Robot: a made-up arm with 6 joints.
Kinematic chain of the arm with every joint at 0, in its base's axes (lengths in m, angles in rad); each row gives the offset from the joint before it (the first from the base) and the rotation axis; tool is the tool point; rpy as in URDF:
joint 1: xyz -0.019 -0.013 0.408 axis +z
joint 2: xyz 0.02 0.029 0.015 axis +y
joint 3: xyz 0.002 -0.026 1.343 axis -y
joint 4: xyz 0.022 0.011 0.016 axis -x
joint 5: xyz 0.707 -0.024 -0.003 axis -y
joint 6: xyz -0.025 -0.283 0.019 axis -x
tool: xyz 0 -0.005 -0.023 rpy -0.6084 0.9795 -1.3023
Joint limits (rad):
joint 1: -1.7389..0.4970
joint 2: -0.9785..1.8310
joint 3: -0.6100..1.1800
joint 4: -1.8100..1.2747
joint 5: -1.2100..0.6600
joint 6: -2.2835..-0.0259
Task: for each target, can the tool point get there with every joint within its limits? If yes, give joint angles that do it. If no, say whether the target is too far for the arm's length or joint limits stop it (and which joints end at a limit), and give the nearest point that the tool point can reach.
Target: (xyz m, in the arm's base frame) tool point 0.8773 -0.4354 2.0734
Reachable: yes | joints -0.1673 0.2245 0.8442 -0.4167 -1.0621 -0.5178
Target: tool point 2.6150 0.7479 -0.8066
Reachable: no: too far | nearest point 1.9051 0.5428 -0.3489 | short by 0.869 m
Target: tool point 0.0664 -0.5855 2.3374
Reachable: yes | joints -1.0415 0.0258 0.6477 0.5375 -0.7707 -1.7574
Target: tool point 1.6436 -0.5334 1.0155
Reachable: yes | joints -0.2271 0.8466 0.7555 -1.1473 -0.9004 -2.0839
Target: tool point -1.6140 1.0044 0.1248
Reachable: no: joint limits stop it (at a limit: joint 2, joint 3, joint 4, joint 6) | nearest point -1.4919 0.9265 1.5861 | short by 1.468 m
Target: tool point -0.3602 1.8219 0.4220
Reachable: no: joint limits stop it (at a limit: joint 2, joint 3, joint 4, joint 6) | nearest point -0.3384 1.7046 1.5861 | short by 1.170 m
